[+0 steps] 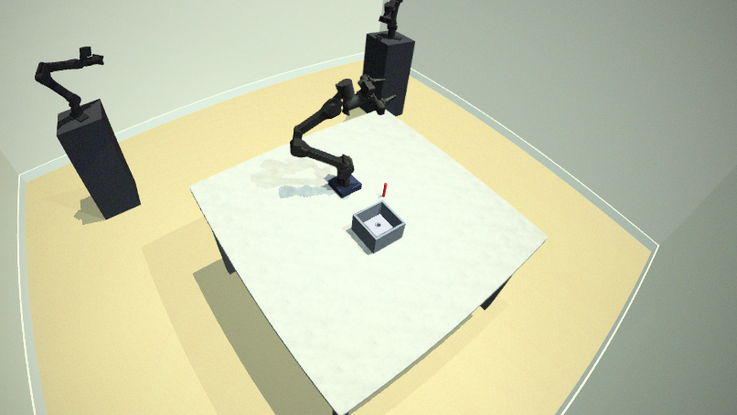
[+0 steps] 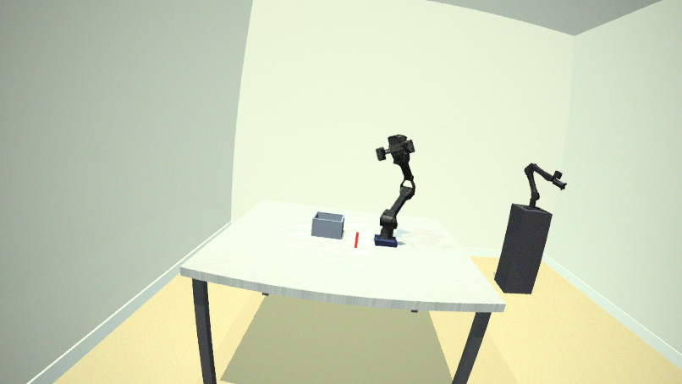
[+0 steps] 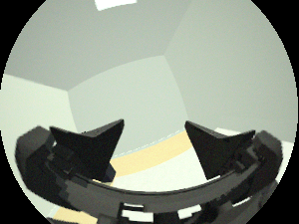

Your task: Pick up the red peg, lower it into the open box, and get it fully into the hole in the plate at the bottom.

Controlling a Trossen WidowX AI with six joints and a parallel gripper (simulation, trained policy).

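Now: the red peg 120 mm ahead of my gripper tip, 50 mm to the right of it and 480 mm below it. From my gripper tip the other things lie so: grey box: 280 mm ahead, 210 mm to the right, 490 mm below.
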